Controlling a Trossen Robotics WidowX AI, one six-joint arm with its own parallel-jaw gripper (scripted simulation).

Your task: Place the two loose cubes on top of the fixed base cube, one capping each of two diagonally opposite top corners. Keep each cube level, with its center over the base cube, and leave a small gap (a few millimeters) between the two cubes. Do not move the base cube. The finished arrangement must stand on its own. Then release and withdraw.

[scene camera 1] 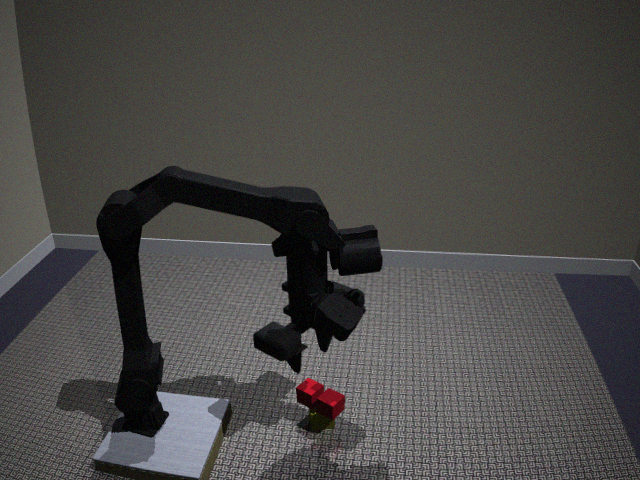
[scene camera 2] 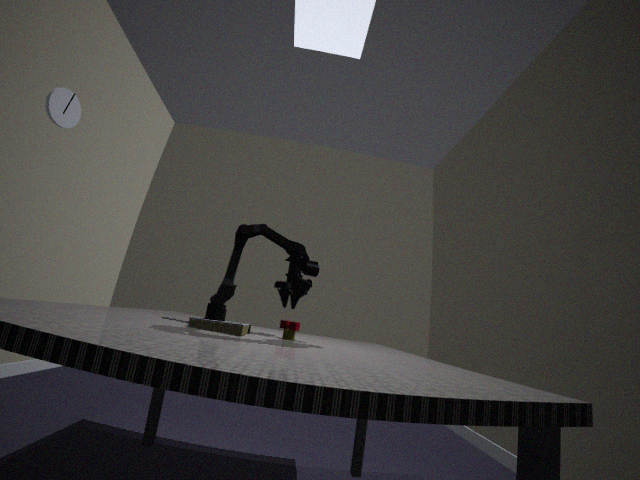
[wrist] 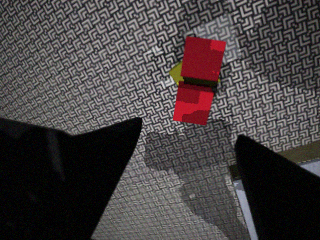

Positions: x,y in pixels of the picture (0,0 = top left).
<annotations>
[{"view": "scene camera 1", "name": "my gripper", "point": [310,361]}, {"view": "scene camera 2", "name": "my gripper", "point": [288,308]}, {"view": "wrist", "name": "my gripper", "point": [188,132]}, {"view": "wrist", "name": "red cube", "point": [202,59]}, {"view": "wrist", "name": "red cube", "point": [193,104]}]
</annotations>
